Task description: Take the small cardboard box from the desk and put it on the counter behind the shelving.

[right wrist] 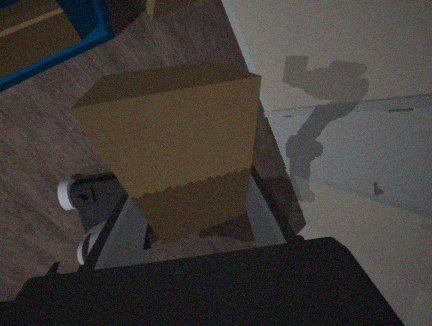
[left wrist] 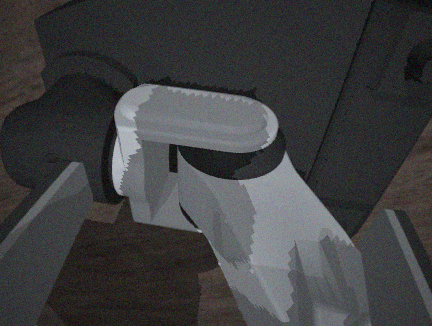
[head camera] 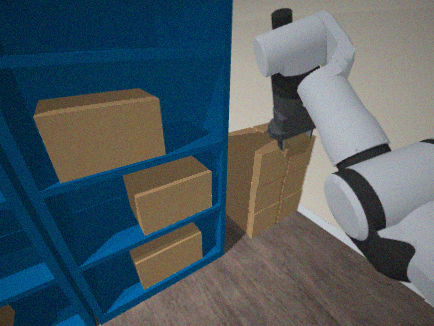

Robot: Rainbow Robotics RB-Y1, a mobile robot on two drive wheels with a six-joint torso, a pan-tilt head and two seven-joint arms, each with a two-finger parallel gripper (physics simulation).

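Frame: origin at the robot's base, x up, y left, z back, level; millimetres.
Seen in the pictures: left gripper, fingertip midpoint: (right wrist: pixel 60 272) (left wrist: pixel 226 203); right gripper, fingertip midpoint: (right wrist: pixel 195 179) (head camera: pixel 294 142).
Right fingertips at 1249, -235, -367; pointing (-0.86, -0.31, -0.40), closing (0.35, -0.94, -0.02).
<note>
A point is followed by its place in that frame, as x, y, z.
My right gripper (head camera: pixel 297 140) {1249, -235, -367} (right wrist: pixel 195 179) {1249, -235, -367} is shut on the small brown cardboard box (right wrist: pixel 185 135) {1291, -219, -401}, which stands between its fingers in the right wrist view. In the head view the held box is hard to tell from the brown boxes behind it. The gripper points down, at the right of the blue shelving (head camera: pixel 125 56) {1430, 263, -751} (right wrist: pixel 97 40) {62, -58, -931}. My left gripper (left wrist: pixel 226 203) {535, 223, 222} is open; grey-white and black robot parts show beyond and between its fingers in the left wrist view. The desk and the counter do not show in a way that I can tell.
Cardboard boxes (head camera: pixel 102 137) {1142, 393, -701} (head camera: pixel 172 200) {705, 169, -827} (head camera: pixel 167 260) {246, 243, -785} stand on the shelves. A tall stack of boxes (head camera: pixel 267 195) {407, -515, -1198} stands between shelving and pale wall (head camera: pixel 400 90) {1251, -1176, -1051} (right wrist: pixel 320 30) {682, -1256, -908}. Brown wood floor (head camera: pixel 260 280) {1, -387, -748} (right wrist: pixel 40 135) {1, 358, -384} lies in front. A robot shadow falls on the wall in the right wrist view.
</note>
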